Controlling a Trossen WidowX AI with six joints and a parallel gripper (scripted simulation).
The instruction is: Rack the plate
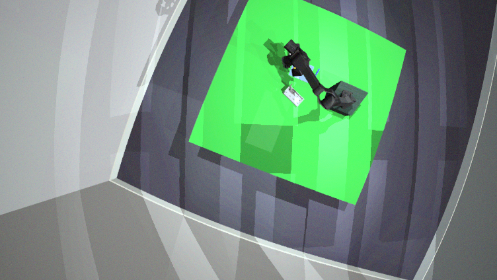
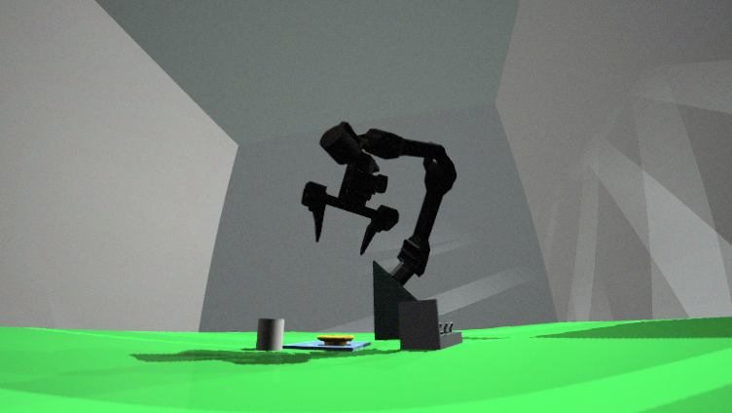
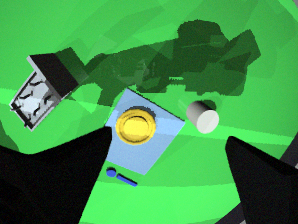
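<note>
My gripper tip is 70 mm past the yellow plate, 20 mm to the left of it and 160 mm above it. The rest, counted from my gripper tip: light-blue mat 100 mm behind, 40 mm to the right, 170 mm below; then grey dish rack 90 mm behind, 160 mm to the left, 150 mm below; then cup 120 mm to the right, 150 mm below.
</note>
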